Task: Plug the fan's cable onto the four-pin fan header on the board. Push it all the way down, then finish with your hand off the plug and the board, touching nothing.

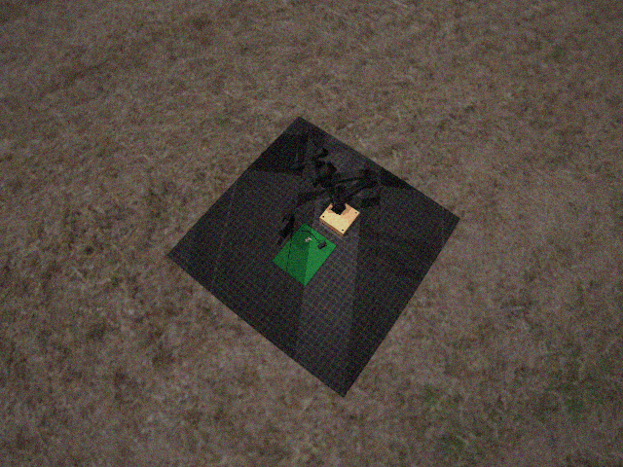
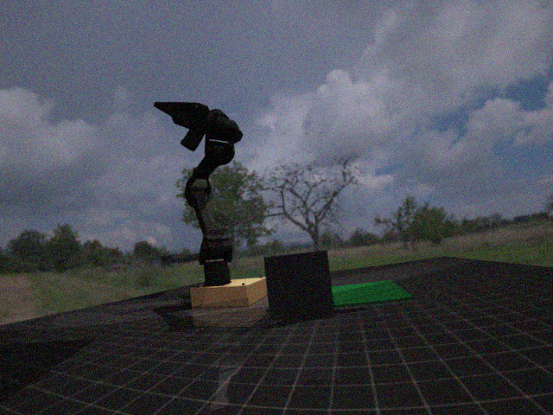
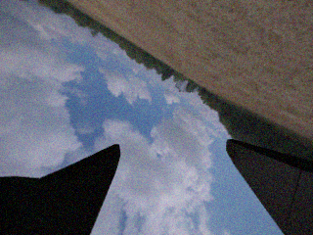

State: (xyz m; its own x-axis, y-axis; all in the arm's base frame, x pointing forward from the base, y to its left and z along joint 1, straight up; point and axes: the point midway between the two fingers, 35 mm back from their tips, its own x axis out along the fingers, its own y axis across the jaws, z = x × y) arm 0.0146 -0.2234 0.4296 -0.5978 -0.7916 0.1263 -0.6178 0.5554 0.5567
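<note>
Now: the black fan plug 250 mm ahead of my gripper tip, 290 mm to the left of it and 470 mm below it. Also, from my gripper tip: pale four-pin fan header: 260 mm ahead, 200 mm to the left, 490 mm below; then black fan: 270 mm ahead, 70 mm to the left, 430 mm below; then green board: 340 mm ahead, 230 mm to the left, 500 mm below.
</note>
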